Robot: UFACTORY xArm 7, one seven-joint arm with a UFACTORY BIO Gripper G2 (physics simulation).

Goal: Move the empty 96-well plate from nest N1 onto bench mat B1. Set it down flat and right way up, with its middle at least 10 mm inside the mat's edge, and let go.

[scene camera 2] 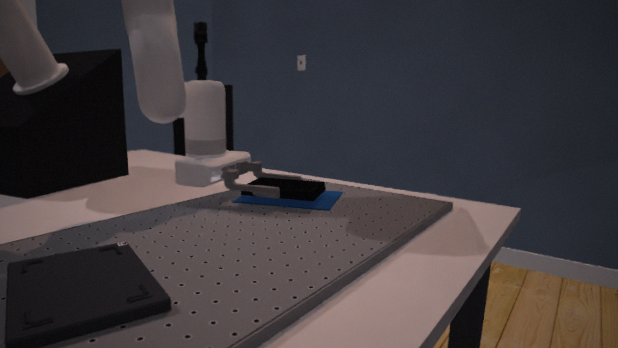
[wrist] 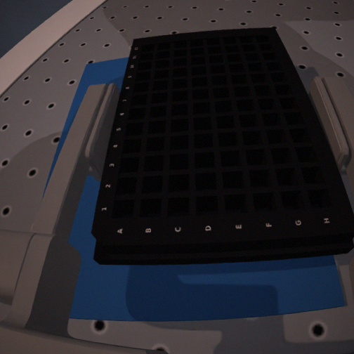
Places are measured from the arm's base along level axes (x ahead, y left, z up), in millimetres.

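Where they show: hand, its tool point: (scene camera 2: 278,186); arm's base, origin of its link: (scene camera 2: 42,80).
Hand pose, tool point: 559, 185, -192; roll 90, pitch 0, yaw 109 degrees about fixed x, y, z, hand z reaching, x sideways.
Each offset is from my tool point to the top centre of the thing, as dx, dy, dz. Level surfaces: height alone.
The black 96-well plate @(+10, +4, +5) (scene camera 2: 307,189) (wrist: 210,150) is level and right way up, its wells and lettering facing up. My gripper (scene camera 2: 290,185) (wrist: 217,125) is shut on the plate, with one finger along each long side. The plate is very low over the blue bench mat @(dz -23) (scene camera 2: 330,200) (wrist: 100,295); whether it touches the mat cannot be told. Blue mat shows along the plate's near end and left side in the wrist view. A dark nest @(+90, -375, -10) (scene camera 2: 85,290) with corner brackets stands at the front left in the scene view, with no plate on it; its label is unreadable.
The mat lies on a grey perforated board @(dz -25) (scene camera 2: 240,250) (wrist: 30,195) near its far edge. The board rests on a pale table @(dz -38) (scene camera 2: 390,280). A large black box (scene camera 2: 65,130) stands at the left behind the board. A blue-grey wall is behind the table.
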